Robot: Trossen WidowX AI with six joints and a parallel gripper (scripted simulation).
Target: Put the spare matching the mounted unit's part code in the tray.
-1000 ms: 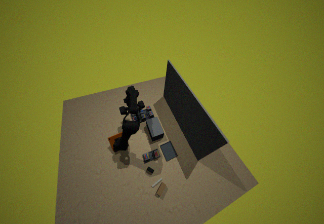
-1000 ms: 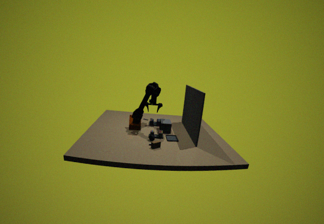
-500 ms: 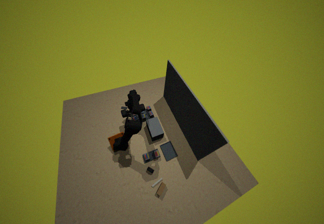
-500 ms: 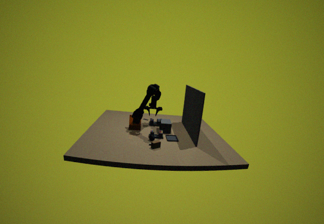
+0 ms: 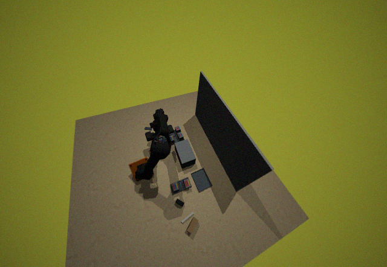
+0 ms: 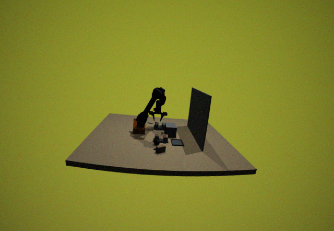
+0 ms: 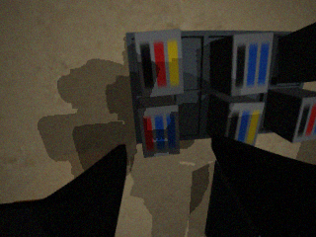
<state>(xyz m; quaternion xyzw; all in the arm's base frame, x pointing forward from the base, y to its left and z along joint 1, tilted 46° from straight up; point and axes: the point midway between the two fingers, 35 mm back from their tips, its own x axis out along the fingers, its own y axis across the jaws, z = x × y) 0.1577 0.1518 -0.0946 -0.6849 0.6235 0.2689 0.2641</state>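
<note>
Now: the flat grey tray 17 cm ahead of my gripper tip, 36 cm to the right of it and 8 cm below it. Also, from my gripper tip: grey mounted unit: 13 cm ahead, 15 cm to the right, 3 cm below; brown card: 2 cm ahead, 56 cm to the right, 6 cm below; tall dark panel: 36 cm ahead, 16 cm to the right, 14 cm above.
</note>
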